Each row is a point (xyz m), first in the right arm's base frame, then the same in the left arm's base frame.
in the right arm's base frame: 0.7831 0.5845 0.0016
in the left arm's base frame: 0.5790 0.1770 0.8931
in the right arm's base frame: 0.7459 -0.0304 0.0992
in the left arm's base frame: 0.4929 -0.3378 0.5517
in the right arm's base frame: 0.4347 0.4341 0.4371
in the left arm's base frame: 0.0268 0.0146 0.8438
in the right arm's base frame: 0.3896 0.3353 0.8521
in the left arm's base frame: -0.2979 -0.2262 0.9873
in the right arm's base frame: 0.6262 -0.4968 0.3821
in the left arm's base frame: 0.2150 -0.7810 0.3560
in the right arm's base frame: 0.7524 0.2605 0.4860
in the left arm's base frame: 0.2186 -0.2790 0.9461
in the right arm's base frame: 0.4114 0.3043 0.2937
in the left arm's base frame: 0.1141 -0.0158 0.6723
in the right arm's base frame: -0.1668 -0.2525 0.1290
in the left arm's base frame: -0.1679 -0.1408 -0.0869
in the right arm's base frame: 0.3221 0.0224 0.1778
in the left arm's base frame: 0.1378 -0.1509 0.3858
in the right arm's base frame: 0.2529 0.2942 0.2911
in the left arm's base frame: 0.0045 0.0444 0.5744
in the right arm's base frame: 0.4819 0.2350 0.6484
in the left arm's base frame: -0.0868 -0.2558 0.8662
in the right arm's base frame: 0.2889 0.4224 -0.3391
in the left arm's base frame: 0.4750 0.4066 0.3247
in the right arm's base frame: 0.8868 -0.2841 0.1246
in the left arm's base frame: 0.5781 -0.6099 0.4916
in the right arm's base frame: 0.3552 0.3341 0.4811
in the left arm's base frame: -0.0589 -0.0503 0.7619
